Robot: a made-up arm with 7 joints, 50 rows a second.
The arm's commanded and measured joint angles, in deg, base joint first. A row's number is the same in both.
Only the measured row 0 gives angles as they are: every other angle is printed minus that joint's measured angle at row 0.
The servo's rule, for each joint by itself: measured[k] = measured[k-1] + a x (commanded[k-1-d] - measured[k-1]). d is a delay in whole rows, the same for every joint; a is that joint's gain. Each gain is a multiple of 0.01, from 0.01 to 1. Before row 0 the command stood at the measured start. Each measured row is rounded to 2 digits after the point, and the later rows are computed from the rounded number. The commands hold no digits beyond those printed.
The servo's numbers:
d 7
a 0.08 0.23 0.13 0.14 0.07 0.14 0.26
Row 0, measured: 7.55, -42.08, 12.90, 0.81, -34.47, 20.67, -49.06
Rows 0 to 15, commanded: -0.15, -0.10, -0.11, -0.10, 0.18, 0.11, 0.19; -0.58, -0.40, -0.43, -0.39, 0.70, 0.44, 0.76; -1.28, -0.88, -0.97, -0.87, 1.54, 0.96, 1.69; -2.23, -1.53, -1.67, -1.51, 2.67, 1.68, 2.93; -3.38, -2.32, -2.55, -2.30, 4.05, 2.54, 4.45; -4.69, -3.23, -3.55, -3.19, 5.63, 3.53, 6.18; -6.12, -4.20, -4.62, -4.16, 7.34, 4.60, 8.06; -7.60, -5.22, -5.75, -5.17, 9.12, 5.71, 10.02; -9.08, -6.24, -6.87, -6.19, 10.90, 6.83, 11.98; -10.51, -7.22, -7.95, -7.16, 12.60, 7.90, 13.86; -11.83, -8.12, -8.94, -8.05, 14.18, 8.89, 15.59; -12.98, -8.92, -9.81, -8.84, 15.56, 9.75, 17.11; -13.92, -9.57, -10.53, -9.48, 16.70, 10.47, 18.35; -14.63, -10.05, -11.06, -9.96, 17.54, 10.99, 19.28; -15.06, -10.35, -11.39, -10.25, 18.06, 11.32, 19.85; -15.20, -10.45, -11.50, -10.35, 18.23, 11.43, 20.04
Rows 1 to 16, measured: 0.00, 0.00, 0.00, 0.00, 0.00, 0.00, 0.00; 0.00, 0.00, 0.00, 0.00, 0.00, 0.00, 0.00; 0.00, 0.00, 0.00, 0.00, 0.00, 0.00, 0.00; 0.00, 0.00, 0.00, 0.00, 0.00, 0.00, 0.00; 0.00, 0.00, 0.00, 0.00, 0.00, 0.00, 0.00; 0.00, 0.00, 0.00, 0.00, 0.00, 0.00, 0.00; 0.00, 0.00, 0.00, 0.00, 0.00, 0.00, 0.00; -0.01, -0.02, -0.01, -0.01, 0.01, 0.02, 0.05; -0.06, -0.11, -0.06, -0.06, 0.06, 0.08, 0.23; -0.16, -0.29, -0.18, -0.17, 0.16, 0.20, 0.61; -0.33, -0.58, -0.37, -0.36, 0.34, 0.41, 1.21; -0.57, -0.98, -0.65, -0.63, 0.60, 0.71, 2.05; -0.90, -1.50, -1.03, -0.99, 0.95, 1.10, 3.12; -1.32, -2.12, -1.50, -1.43, 1.40, 1.59, 4.40; -1.82, -2.83, -2.05, -1.95, 1.94, 2.17, 5.86; -2.40, -3.61, -2.68, -2.54, 2.57, 2.82, 7.45
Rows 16 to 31, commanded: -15.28, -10.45, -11.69, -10.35, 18.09, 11.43, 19.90; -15.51, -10.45, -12.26, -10.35, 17.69, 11.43, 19.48; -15.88, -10.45, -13.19, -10.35, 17.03, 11.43, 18.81; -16.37, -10.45, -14.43, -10.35, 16.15, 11.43, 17.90; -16.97, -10.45, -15.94, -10.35, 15.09, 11.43, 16.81; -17.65, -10.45, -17.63, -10.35, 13.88, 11.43, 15.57; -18.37, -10.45, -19.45, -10.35, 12.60, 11.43, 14.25; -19.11, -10.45, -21.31, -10.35, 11.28, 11.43, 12.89; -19.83, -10.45, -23.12, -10.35, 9.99, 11.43, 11.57; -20.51, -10.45, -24.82, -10.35, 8.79, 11.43, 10.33; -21.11, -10.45, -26.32, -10.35, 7.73, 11.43, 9.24; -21.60, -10.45, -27.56, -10.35, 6.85, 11.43, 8.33; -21.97, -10.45, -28.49, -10.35, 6.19, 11.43, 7.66; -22.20, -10.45, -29.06, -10.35, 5.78, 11.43, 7.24; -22.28, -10.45, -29.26, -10.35, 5.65, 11.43, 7.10; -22.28, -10.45, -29.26, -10.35, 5.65, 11.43, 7.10
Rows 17 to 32, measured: -3.05, -4.44, -3.37, -3.19, 3.27, 3.53, 9.12; -3.75, -5.29, -4.09, -3.87, 4.03, 4.28, 10.80; -4.49, -6.12, -4.83, -4.57, 4.84, 5.05, 12.44; -5.24, -6.91, -5.57, -5.26, 5.67, 5.81, 13.98; -5.99, -7.63, -6.28, -5.92, 6.50, 6.54, 15.36; -6.72, -8.26, -6.94, -6.53, 7.31, 7.21, 16.53; -7.40, -8.76, -7.53, -7.06, 8.07, 7.80, 17.44; -8.03, -9.15, -8.07, -7.52, 8.77, 8.31, 18.08; -8.63, -9.45, -8.61, -7.92, 9.39, 8.75, 18.44; -9.21, -9.68, -9.21, -8.26, 9.92, 9.13, 18.54; -9.78, -9.86, -9.89, -8.55, 10.36, 9.45, 18.37; -10.36, -10.00, -10.68, -8.80, 10.69, 9.73, 17.96; -10.94, -10.10, -11.58, -9.02, 10.91, 9.97, 17.34; -11.53, -10.18, -12.60, -9.21, 11.03, 10.17, 16.54; -12.14, -10.24, -13.73, -9.37, 11.05, 10.35, 15.59; -12.76, -10.29, -14.95, -9.51, 10.98, 10.50, 14.54
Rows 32 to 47, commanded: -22.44, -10.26, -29.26, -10.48, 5.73, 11.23, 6.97; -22.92, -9.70, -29.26, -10.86, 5.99, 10.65, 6.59; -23.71, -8.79, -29.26, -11.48, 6.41, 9.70, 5.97; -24.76, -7.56, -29.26, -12.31, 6.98, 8.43, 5.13; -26.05, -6.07, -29.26, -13.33, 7.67, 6.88, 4.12; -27.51, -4.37, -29.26, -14.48, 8.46, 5.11, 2.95; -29.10, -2.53, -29.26, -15.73, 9.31, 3.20, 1.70; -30.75, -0.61, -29.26, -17.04, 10.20, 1.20, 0.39; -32.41, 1.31, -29.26, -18.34, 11.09, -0.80, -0.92; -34.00, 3.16, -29.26, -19.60, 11.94, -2.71, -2.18; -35.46, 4.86, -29.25, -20.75, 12.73, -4.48, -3.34; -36.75, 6.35, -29.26, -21.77, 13.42, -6.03, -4.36; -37.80, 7.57, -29.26, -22.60, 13.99, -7.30, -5.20; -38.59, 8.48, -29.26, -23.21, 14.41, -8.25, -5.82; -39.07, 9.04, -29.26, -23.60, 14.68, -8.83, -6.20; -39.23, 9.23, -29.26, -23.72, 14.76, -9.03, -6.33
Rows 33 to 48, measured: -13.38, -10.33, -16.23, -9.63, 10.83, 10.63, 13.45; -14.00, -10.36, -17.54, -9.73, 10.61, 10.74, 12.36; -14.61, -10.38, -18.84, -9.82, 10.35, 10.84, 11.31; -15.20, -10.40, -20.09, -9.89, 10.06, 10.92, 10.36; -15.76, -10.41, -21.26, -9.95, 9.76, 10.99, 9.55; -16.28, -10.42, -22.30, -10.01, 9.47, 11.05, 8.91; -16.76, -10.43, -23.20, -10.06, 9.20, 11.10, 8.44; -17.21, -10.39, -23.99, -10.12, 8.96, 11.12, 8.06; -17.67, -10.23, -24.68, -10.22, 8.75, 11.05, 7.68; -18.15, -9.90, -25.28, -10.40, 8.59, 10.86, 7.24; -18.68, -9.36, -25.80, -10.67, 8.48, 10.52, 6.69; -19.27, -8.60, -26.25, -11.04, 8.42, 10.01, 6.02; -19.93, -7.63, -26.64, -11.52, 8.42, 9.32, 5.22; -20.66, -6.46, -26.98, -12.11, 8.48, 8.46, 4.30; -21.47, -5.11, -27.28, -12.80, 8.60, 7.44, 3.28; -22.35, -3.63, -27.54, -13.58, 8.77, 6.29, 2.19
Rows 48 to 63, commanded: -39.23, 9.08, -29.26, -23.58, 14.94, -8.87, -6.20; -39.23, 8.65, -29.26, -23.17, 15.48, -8.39, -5.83; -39.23, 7.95, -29.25, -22.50, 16.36, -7.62, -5.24; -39.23, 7.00, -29.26, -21.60, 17.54, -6.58, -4.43; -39.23, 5.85, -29.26, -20.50, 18.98, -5.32, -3.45; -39.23, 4.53, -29.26, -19.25, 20.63, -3.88, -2.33; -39.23, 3.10, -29.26, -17.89, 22.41, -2.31, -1.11; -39.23, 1.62, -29.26, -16.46, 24.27, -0.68, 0.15; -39.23, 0.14, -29.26, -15.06, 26.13, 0.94, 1.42; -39.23, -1.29, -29.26, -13.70, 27.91, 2.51, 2.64; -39.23, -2.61, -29.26, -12.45, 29.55, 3.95, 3.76; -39.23, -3.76, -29.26, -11.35, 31.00, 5.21, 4.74; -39.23, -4.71, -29.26, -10.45, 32.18, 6.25, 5.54; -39.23, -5.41, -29.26, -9.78, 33.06, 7.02, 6.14; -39.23, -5.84, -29.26, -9.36, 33.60, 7.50, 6.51; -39.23, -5.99, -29.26, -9.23, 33.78, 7.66, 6.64
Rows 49 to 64, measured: -23.28, -2.07, -27.76, -14.42, 8.99, 5.03, 1.05; -24.25, -0.48, -27.95, -15.31, 9.25, 3.70, -0.09; -25.25, 1.09, -28.12, -16.21, 9.54, 2.34, -1.20; -26.25, 2.58, -28.27, -17.10, 9.85, 0.99, -2.24; -27.24, 3.94, -28.40, -17.96, 10.17, -0.30, -3.17; -28.19, 5.11, -28.51, -18.75, 10.49, -1.49, -3.96; -29.07, 6.06, -28.61, -19.45, 10.79, -2.55, -4.58; -29.88, 6.75, -28.69, -20.03, 11.08, -3.43, -5.00; -30.63, 7.19, -28.76, -20.47, 11.39, -4.12, -5.22; -31.32, 7.36, -28.82, -20.75, 11.74, -4.61, -5.23; -31.95, 7.28, -28.88, -20.87, 12.15, -4.89, -5.02; -32.53, 6.95, -28.93, -20.82, 12.63, -4.95, -4.61; -33.07, 6.39, -28.97, -20.60, 13.19, -4.80, -4.02; -33.56, 5.63, -29.01, -20.22, 13.84, -4.45, -3.26; -34.01, 4.71, -29.04, -19.69, 14.57, -3.92, -2.37; -34.43, 3.66, -29.07, -19.04, 15.38, -3.24, -1.38
